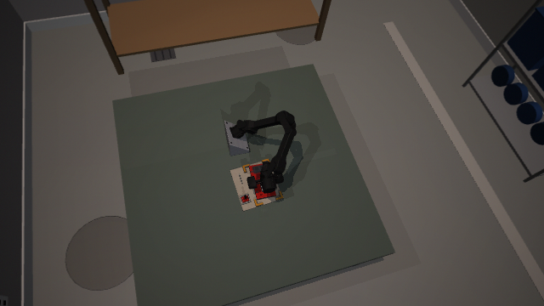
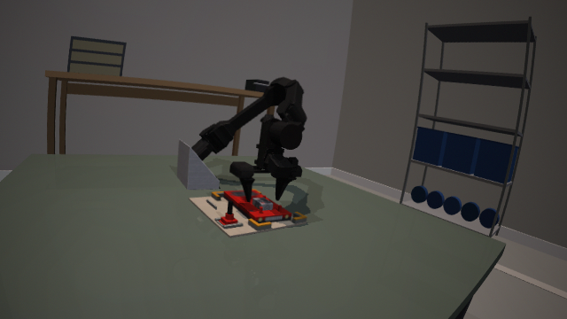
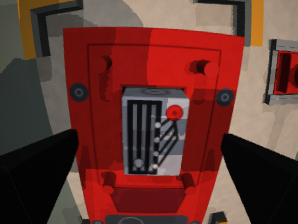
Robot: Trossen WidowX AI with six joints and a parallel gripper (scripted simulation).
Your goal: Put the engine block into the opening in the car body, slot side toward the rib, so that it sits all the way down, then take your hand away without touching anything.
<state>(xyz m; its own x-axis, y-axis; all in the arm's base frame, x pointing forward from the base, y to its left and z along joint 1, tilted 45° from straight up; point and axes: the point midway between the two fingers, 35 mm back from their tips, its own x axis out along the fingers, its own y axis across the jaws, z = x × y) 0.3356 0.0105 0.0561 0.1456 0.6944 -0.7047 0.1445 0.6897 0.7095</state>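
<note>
The grey engine block is 20 mm below my gripper tip. Round my gripper tip: small post: 20 mm ahead, 120 mm to the right.
</note>
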